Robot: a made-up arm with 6 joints. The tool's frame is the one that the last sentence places.
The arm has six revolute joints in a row. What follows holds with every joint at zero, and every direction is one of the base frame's.
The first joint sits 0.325 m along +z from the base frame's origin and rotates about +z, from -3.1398 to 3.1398 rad.
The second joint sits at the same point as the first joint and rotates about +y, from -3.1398 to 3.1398 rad.
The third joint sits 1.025 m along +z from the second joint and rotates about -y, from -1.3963 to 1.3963 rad.
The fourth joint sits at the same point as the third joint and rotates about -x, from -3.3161 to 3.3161 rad.
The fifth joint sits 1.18 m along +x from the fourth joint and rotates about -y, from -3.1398 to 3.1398 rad.
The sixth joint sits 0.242 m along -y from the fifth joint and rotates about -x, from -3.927 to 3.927 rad.
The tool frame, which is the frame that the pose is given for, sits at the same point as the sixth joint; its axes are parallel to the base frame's.
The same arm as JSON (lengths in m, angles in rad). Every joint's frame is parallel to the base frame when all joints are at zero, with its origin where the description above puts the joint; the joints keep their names.
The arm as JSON. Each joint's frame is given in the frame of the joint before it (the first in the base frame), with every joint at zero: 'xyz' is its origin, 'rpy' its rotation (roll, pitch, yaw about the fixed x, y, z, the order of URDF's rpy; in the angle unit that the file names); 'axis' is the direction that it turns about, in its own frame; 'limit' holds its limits. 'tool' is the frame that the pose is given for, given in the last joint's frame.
{"units": {"length": "m", "angle": "rad"}, "joints": [{"name": "joint 1", "type": "revolute", "origin": {"xyz": [0.0, 0.0, 0.325], "rpy": [0.0, 0.0, 0.0]}, "axis": [0.0, 0.0, 1.0], "limit": {"lower": -3.1398, "upper": 3.1398}}, {"name": "joint 2", "type": "revolute", "origin": {"xyz": [0.0, 0.0, 0.0], "rpy": [0.0, 0.0, 0.0]}, "axis": [0.0, 1.0, 0.0], "limit": {"lower": -3.1398, "upper": 3.1398}}, {"name": "joint 3", "type": "revolute", "origin": {"xyz": [0.0, 0.0, 1.025], "rpy": [0.0, 0.0, 0.0]}, "axis": [0.0, -1.0, 0.0], "limit": {"lower": -1.3963, "upper": 1.3963}}, {"name": "joint 4", "type": "revolute", "origin": {"xyz": [0.0, 0.0, 0.0], "rpy": [0.0, 0.0, 0.0]}, "axis": [-1.0, 0.0, 0.0], "limit": {"lower": -3.3161, "upper": 3.3161}}, {"name": "joint 5", "type": "revolute", "origin": {"xyz": [1.18, 0.0, 0.0], "rpy": [0.0, 0.0, 0.0]}, "axis": [0.0, -1.0, 0.0], "limit": {"lower": -3.1398, "upper": 3.1398}}, {"name": "joint 6", "type": "revolute", "origin": {"xyz": [0.0, -0.242, 0.0], "rpy": [0.0, 0.0, 0.0]}, "axis": [-1.0, 0.0, 0.0], "limit": {"lower": -3.927, "upper": 3.927}}], "tool": {"origin": {"xyz": [0.0, 0.0, 0.0], "rpy": [0.0, 0.0, 0.0]}}}
